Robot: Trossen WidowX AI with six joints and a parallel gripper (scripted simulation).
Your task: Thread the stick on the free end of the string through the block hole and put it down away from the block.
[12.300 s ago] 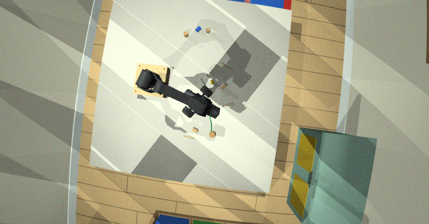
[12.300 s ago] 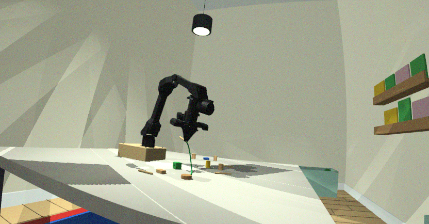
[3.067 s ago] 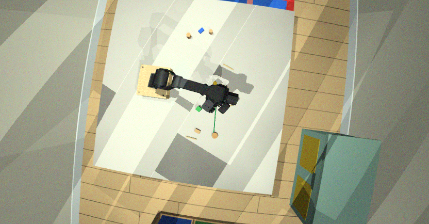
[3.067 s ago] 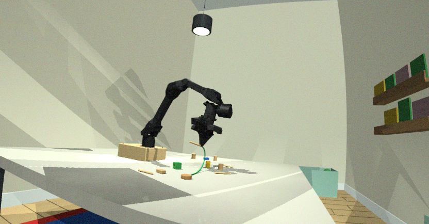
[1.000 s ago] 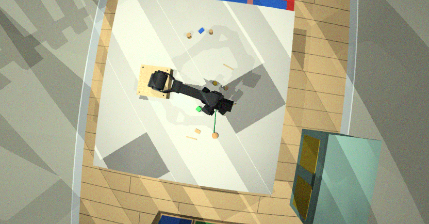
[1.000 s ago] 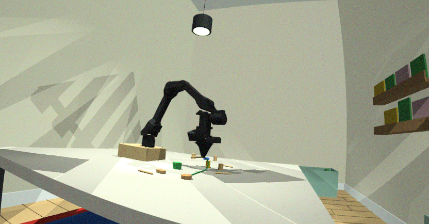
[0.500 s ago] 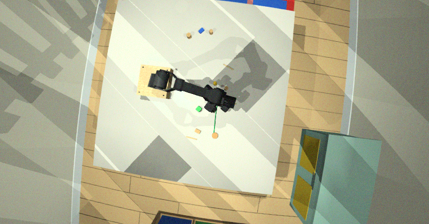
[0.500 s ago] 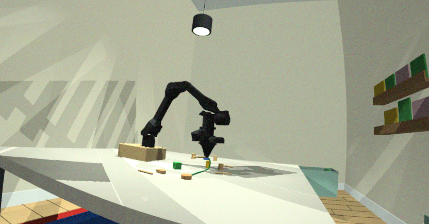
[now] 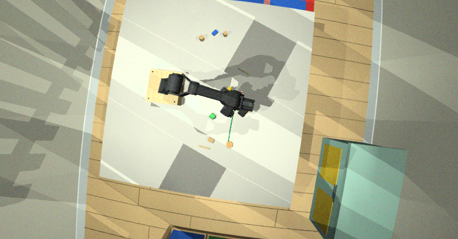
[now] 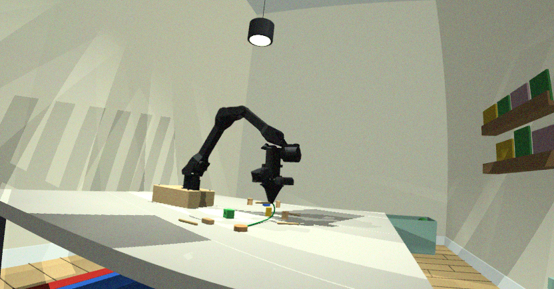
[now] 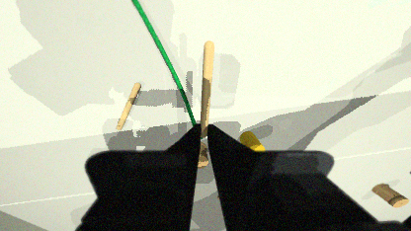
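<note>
Right now my gripper tip is 130 mm past the green block, 80 mm to the left of it and 50 mm above it. The rest, counted from my gripper tip: yellow cylinder: 20 mm behind, 90 mm to the left, 40 mm below; wooden cylinder: 50 mm ahead, 60 mm to the left, 50 mm below; round wooden button: 30 mm behind, 260 mm to the right, 50 mm below.
</note>
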